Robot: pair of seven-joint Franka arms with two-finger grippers.
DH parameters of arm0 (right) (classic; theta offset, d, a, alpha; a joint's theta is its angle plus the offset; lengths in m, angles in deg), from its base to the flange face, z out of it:
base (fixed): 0 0 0 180
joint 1: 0 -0.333 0 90
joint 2: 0 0 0 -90
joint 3: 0 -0.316 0.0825 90
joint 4: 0 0 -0.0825 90
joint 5: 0 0.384 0 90
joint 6: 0 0 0.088 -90
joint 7: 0 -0.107 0 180
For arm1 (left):
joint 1: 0 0.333 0 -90
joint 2: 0 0 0 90
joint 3: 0 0.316 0.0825 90
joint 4: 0 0 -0.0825 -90
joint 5: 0 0.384 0 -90
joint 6: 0 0 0.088 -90
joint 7: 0 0.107 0 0
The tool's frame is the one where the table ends.
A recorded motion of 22 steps. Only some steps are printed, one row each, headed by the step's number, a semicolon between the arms.
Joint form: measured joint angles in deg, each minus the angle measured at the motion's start. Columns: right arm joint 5, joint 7, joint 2, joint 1, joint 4, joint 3, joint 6; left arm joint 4, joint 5, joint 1, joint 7, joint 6, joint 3, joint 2.
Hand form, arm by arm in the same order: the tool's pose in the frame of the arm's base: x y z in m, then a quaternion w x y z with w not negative. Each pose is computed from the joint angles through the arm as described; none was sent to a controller.
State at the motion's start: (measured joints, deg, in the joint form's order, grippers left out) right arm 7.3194 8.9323 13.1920 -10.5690 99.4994 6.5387 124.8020; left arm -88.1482 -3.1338 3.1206 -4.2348 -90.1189 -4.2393 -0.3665
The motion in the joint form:
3: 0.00 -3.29 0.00 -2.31 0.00 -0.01 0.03; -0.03 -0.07 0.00 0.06 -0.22 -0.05 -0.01
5: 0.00 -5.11 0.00 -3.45 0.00 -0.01 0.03; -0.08 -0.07 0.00 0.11 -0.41 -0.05 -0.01
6: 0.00 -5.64 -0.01 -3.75 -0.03 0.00 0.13; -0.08 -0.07 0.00 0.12 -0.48 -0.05 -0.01
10: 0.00 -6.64 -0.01 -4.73 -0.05 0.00 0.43; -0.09 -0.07 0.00 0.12 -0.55 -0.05 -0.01
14: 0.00 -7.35 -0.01 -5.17 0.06 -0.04 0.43; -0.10 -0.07 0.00 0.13 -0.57 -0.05 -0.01
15: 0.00 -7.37 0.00 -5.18 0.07 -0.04 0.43; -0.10 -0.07 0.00 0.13 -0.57 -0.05 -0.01
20: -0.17 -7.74 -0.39 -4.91 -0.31 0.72 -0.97; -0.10 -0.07 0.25 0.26 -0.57 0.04 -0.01
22: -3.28 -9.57 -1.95 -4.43 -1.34 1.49 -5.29; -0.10 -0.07 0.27 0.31 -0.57 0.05 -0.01
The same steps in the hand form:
3: 0.6419 0.0816 0.4648 0.04391 -0.99045 -0.07607 -0.10630; 0.5534 -0.0174 0.6439 0.02871 0.99904 0.02576 0.02081
5: 0.6401 0.0944 0.4648 0.04665 -0.99088 -0.07019 -0.10513; 0.5537 -0.0174 0.6438 0.02875 0.99902 0.02538 0.02204
6: 0.6399 0.0976 0.4653 0.04742 -0.99090 -0.06809 -0.10601; 0.5538 -0.0174 0.6439 0.02878 0.99901 0.02531 0.02265
10: 0.6386 0.1086 0.4661 0.04934 -0.99061 -0.06779 -0.10795; 0.5540 -0.0174 0.6439 0.02881 0.99900 0.02533 0.02317
14: 0.6374 0.1138 0.4651 0.05043 -0.99086 -0.06573 -0.10647; 0.5540 -0.0174 0.6438 0.02881 0.99900 0.02525 0.02326
15: 0.6374 0.1139 0.4649 0.05044 -0.99088 -0.06563 -0.10628; 0.5540 -0.0174 0.6438 0.02881 0.99900 0.02525 0.02326
20: 0.6372 0.1030 0.4701 0.04769 -0.99215 -0.05546 -0.10141; 0.5541 -0.0141 0.6438 0.02872 0.99895 0.02708 0.02338
22: 0.6314 0.0867 0.4884 0.02453 -0.99491 -0.04299 -0.08773; 0.5541 -0.0138 0.6438 0.02870 0.99895 0.02690 0.02340

